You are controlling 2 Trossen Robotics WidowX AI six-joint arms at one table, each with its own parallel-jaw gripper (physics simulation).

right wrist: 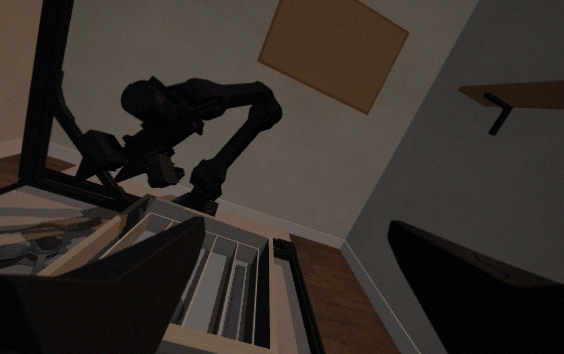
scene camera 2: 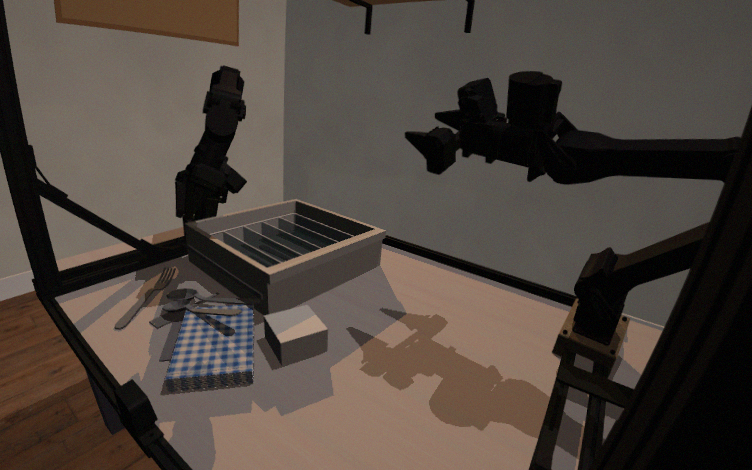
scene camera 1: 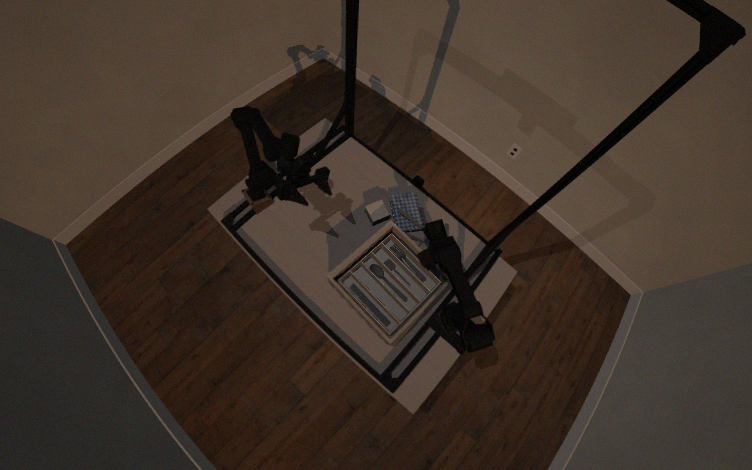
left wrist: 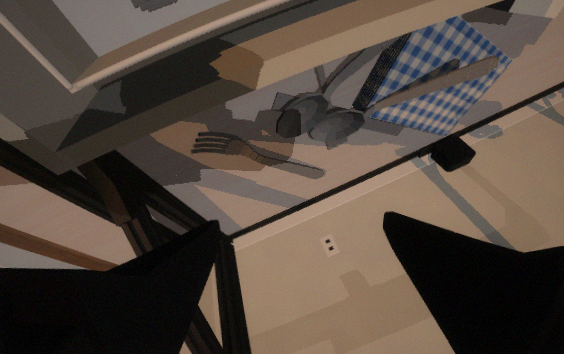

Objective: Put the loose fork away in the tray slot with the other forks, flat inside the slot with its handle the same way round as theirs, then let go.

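Observation:
The loose fork (scene camera 2: 148, 297) (left wrist: 256, 155) lies on the table beside the tray (scene camera 1: 360, 250) (scene camera 2: 327, 277) (right wrist: 220, 340). In the left wrist view its tines point left and its handle right. The tray's forks (scene camera 1: 407, 261) lie in the slot nearest the cloth, tines toward the upper left in scene camera 1. My left gripper (left wrist: 301, 224) (right wrist: 98, 180) is open and empty, above the tray's corner region; the fork shows beyond its fingertips. Its fingers are hidden in scene camera 2. My right gripper (scene camera 1: 317, 198) (scene camera 2: 422, 124) (right wrist: 297, 227) is open and empty, high above the table, away from the fork.
Loose spoons (scene camera 2: 180, 299) (left wrist: 337, 125) and other cutlery lie close to the fork, partly on a blue checked cloth (scene camera 1: 403, 203) (scene camera 2: 216, 343) (left wrist: 430, 45). A pale block (scene camera 1: 378, 212) (scene camera 2: 296, 335) stands between cloth and tray. Black frame posts (scene camera 1: 350, 72) (left wrist: 232, 300) rise at the table's edge.

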